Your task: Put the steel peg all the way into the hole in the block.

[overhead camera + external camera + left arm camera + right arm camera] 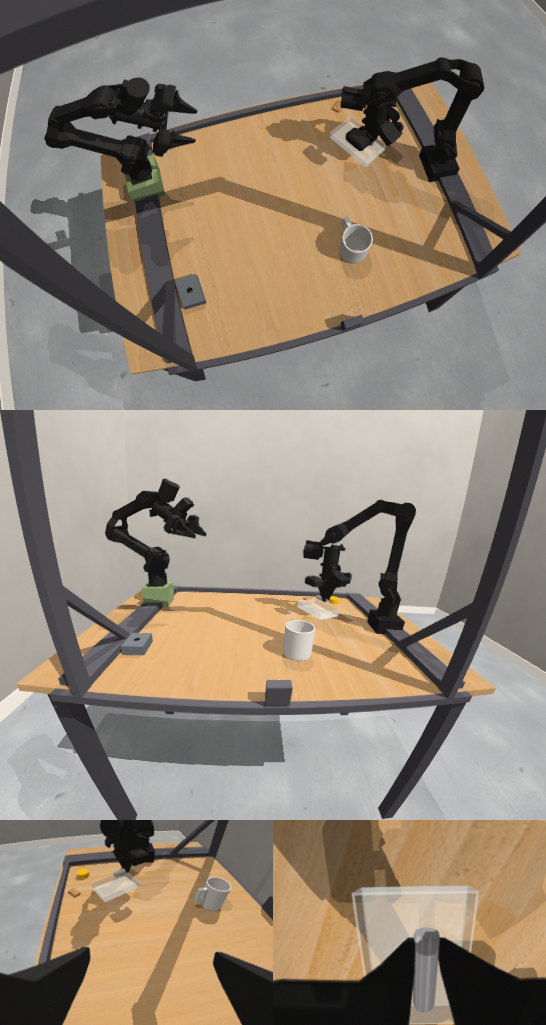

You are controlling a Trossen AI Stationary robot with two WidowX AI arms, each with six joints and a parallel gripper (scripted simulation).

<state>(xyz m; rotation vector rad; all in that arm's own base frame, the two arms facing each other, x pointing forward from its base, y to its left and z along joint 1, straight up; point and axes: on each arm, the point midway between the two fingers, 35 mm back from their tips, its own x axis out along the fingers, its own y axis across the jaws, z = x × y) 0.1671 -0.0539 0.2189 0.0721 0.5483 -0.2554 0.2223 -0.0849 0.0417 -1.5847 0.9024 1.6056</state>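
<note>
The clear tray is 9 cm below my right hand, 4 cm ahead of it and 2 cm to the left of it. Round my right hand: steel peg 3 cm below, 2 cm ahead, 1 cm to the left; yellow disc 19 cm ahead, 9 cm below, 6 cm to the right.
Right now the steel peg is 80 mm ahead of my left hand, 490 mm to the right of it and 240 mm below it. Also, from my left hand: yellow disc 260 mm ahead, 560 mm to the right, 290 mm below; clear tray 110 mm ahead, 480 mm to the right, 290 mm below.
</note>
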